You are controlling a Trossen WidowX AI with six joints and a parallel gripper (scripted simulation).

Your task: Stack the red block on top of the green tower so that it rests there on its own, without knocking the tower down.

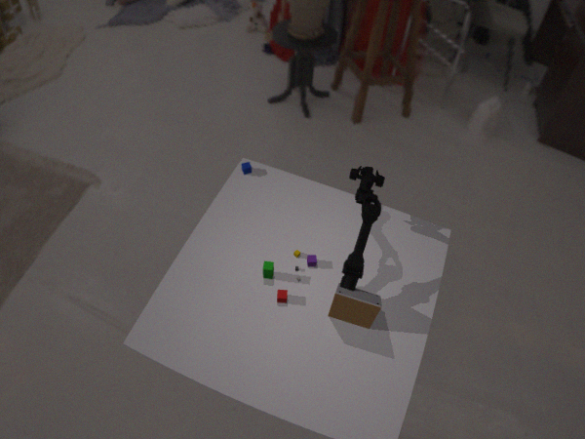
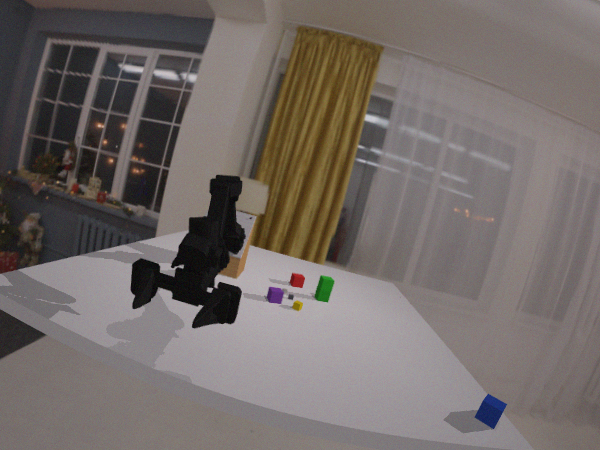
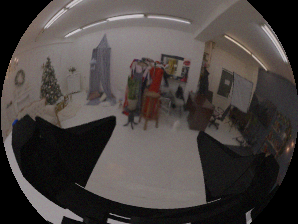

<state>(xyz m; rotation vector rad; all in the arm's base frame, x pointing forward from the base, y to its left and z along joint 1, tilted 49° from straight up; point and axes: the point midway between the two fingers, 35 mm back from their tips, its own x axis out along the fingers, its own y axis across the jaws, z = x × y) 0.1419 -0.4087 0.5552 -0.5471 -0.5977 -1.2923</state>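
Right now the red block is 85 cm to the left of my gripper tip, 14 cm below it and 11 cm ahead of it. The rest, counted from my gripper tip: purple block: 60 cm to the left, 14 cm below, 7 cm ahead; then tiny grey cube: 67 cm to the left, 15 cm below, 12 cm ahead; then small yellow block: 59 cm to the left, 15 cm below, 15 cm ahead.
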